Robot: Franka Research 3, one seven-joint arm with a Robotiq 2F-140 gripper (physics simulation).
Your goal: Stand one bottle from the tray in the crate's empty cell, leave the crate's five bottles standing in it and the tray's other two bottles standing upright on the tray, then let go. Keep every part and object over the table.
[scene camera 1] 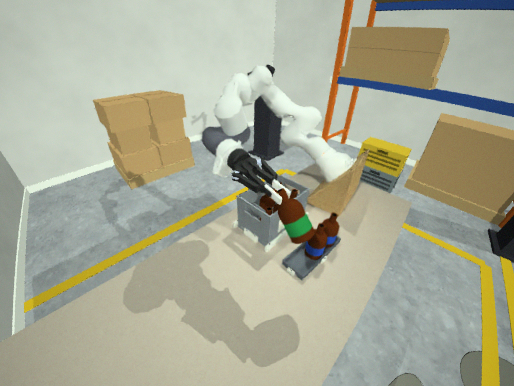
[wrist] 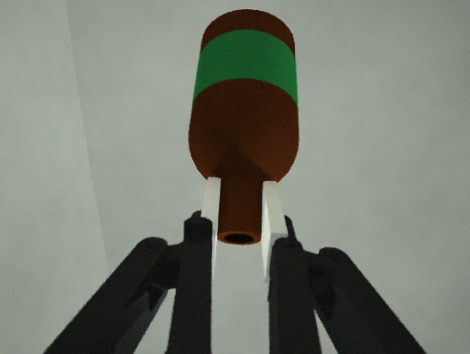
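My gripper (scene camera 1: pixel 280 192) (wrist: pixel 240 199) is shut on the neck of a brown bottle with a green band (scene camera 1: pixel 298 227) (wrist: pixel 245 120). In the scene view this bottle is tilted, its base toward the lower right, in front of the grey crate (scene camera 1: pixel 251 216) and partly hiding it. Brown bottles (scene camera 1: pixel 268 204) show inside the crate; how many stand there and which cell is empty cannot be told. Two brown bottles with blue bands (scene camera 1: pixel 315 244) (scene camera 1: pixel 330 229) stand upright on the grey tray (scene camera 1: pixel 298 266), right of the crate. The held bottle's base overlaps the nearer one in the view; contact cannot be told.
The beige table top (scene camera 1: pixel 225 300) carries the arm's shadow. A tan slanted panel (scene camera 1: pixel 345 187) stands behind the tray, near the arm's base. Yellow and grey crates (scene camera 1: pixel 385 156), stacked cardboard boxes (scene camera 1: pixel 145 135) and an orange and blue rack (scene camera 1: pixel 338 65) stand further back.
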